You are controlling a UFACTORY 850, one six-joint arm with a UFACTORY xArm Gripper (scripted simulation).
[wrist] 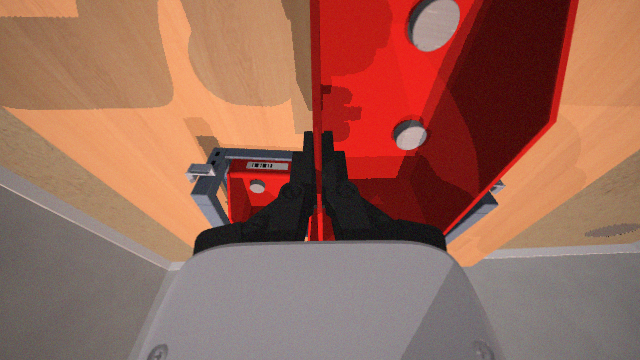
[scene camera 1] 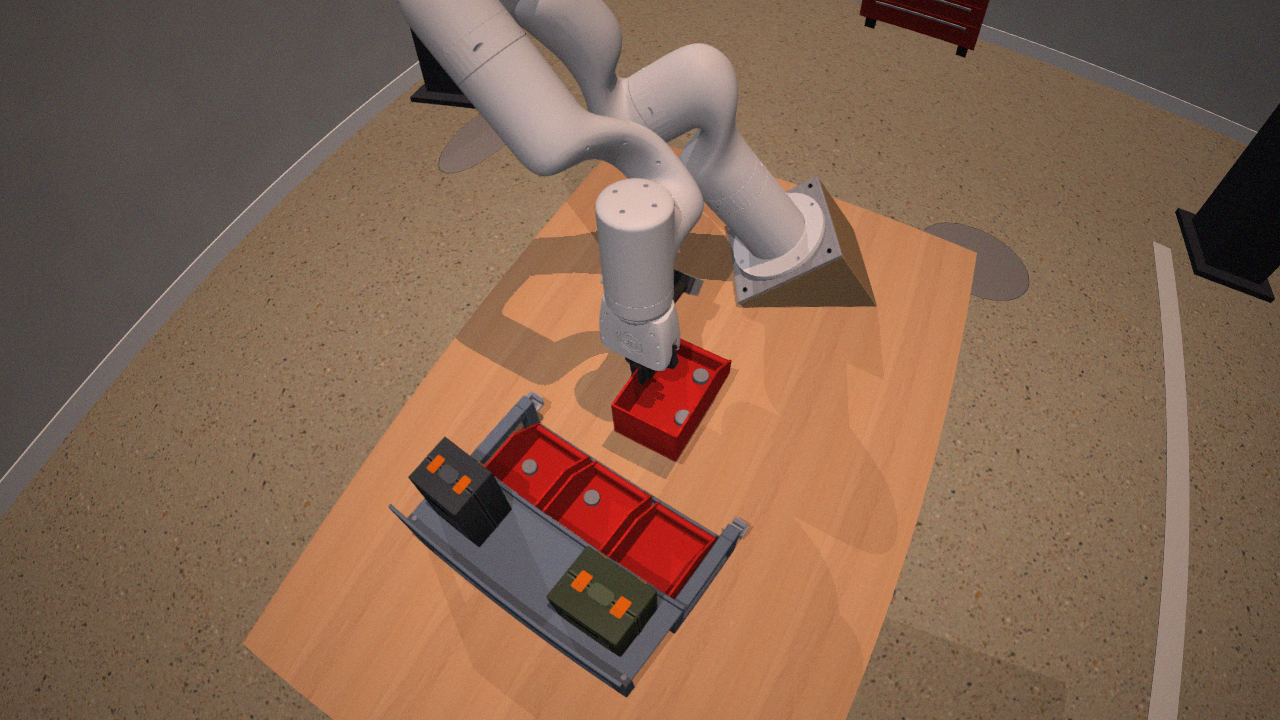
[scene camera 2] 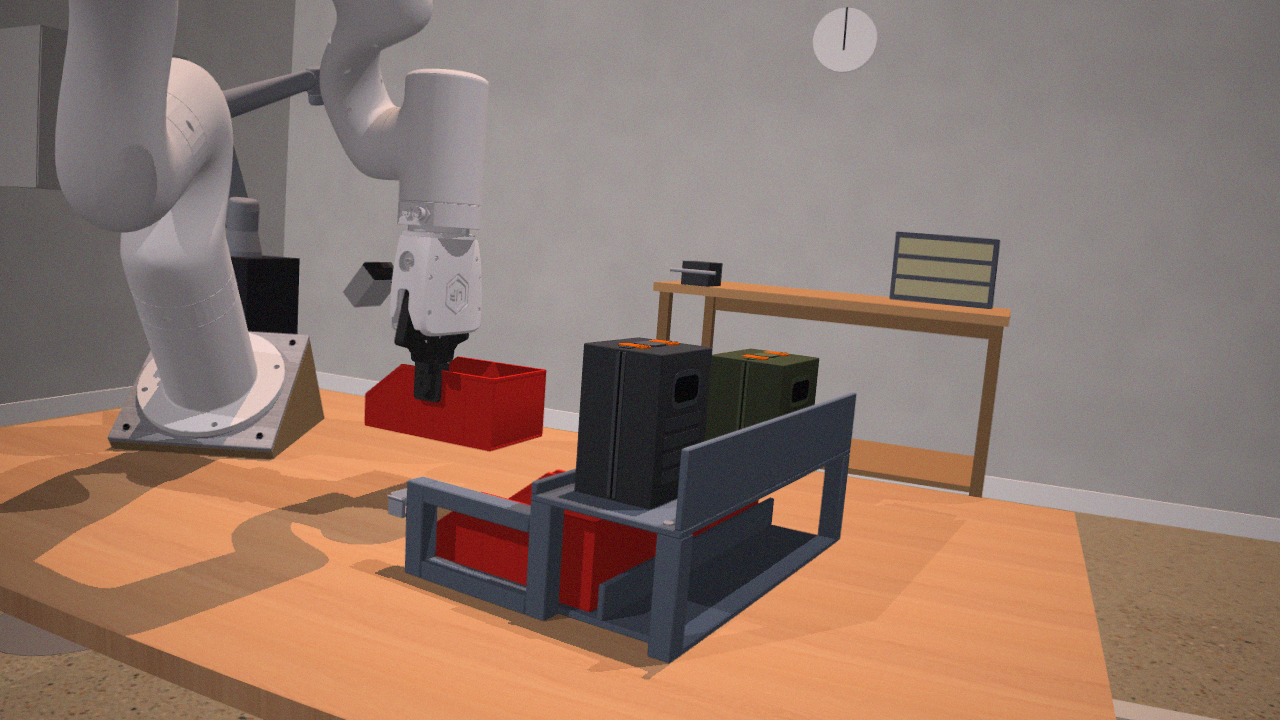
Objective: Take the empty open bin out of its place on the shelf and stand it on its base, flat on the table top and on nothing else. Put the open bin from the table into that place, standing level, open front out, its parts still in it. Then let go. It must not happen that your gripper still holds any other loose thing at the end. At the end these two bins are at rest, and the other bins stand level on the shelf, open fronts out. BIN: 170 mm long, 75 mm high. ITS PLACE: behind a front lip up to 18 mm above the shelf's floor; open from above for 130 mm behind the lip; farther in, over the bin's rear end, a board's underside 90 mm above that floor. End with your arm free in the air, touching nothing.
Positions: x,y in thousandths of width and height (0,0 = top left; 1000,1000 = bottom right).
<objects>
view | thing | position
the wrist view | gripper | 498,412
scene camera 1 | gripper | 502,522
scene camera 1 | red bin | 512,760
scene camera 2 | gripper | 336,555
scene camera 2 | green case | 584,538
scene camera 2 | black case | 502,558
</objects>
